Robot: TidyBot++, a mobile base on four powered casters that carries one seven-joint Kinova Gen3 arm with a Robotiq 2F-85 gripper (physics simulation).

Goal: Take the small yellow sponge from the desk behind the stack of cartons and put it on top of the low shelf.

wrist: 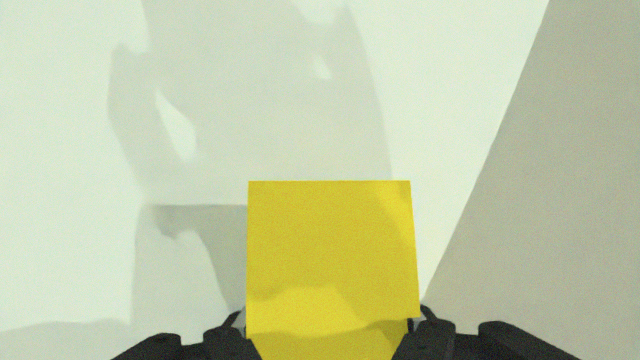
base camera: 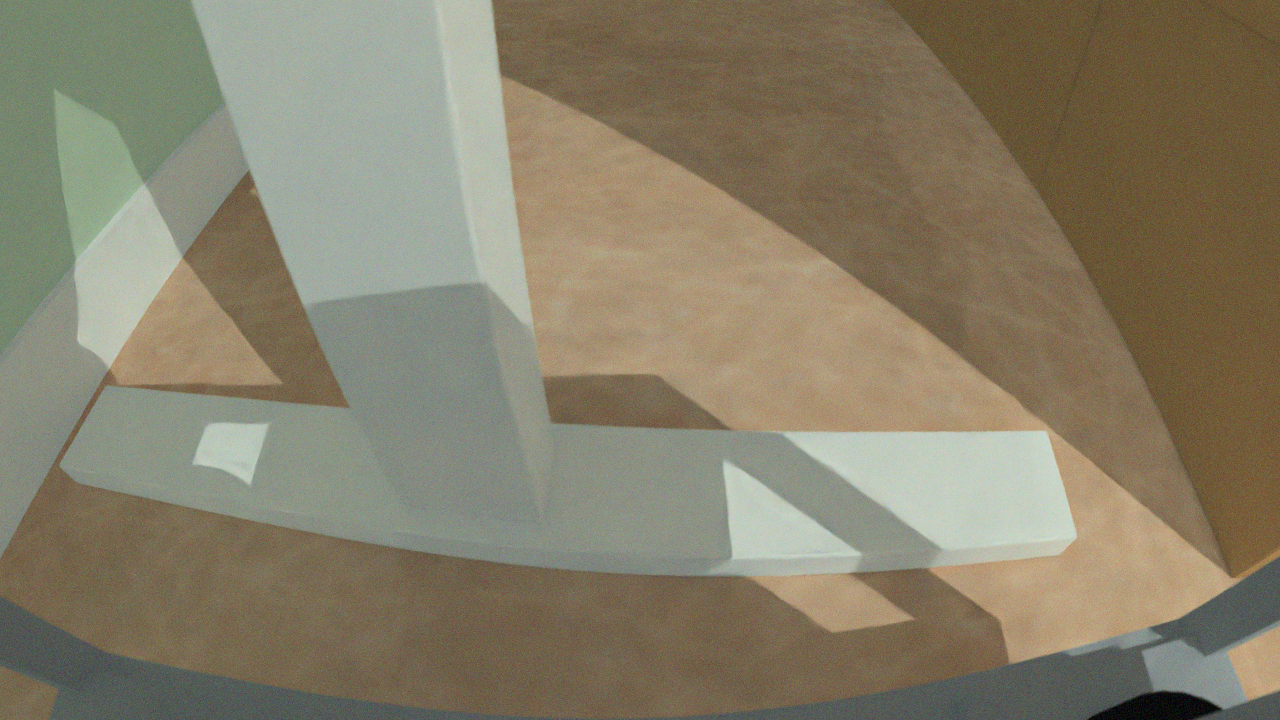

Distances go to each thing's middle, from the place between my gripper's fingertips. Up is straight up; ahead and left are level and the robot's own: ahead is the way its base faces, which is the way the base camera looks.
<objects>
I see the yellow sponge (wrist: pixel 329 262) 2 cm above my hand.
</objects>
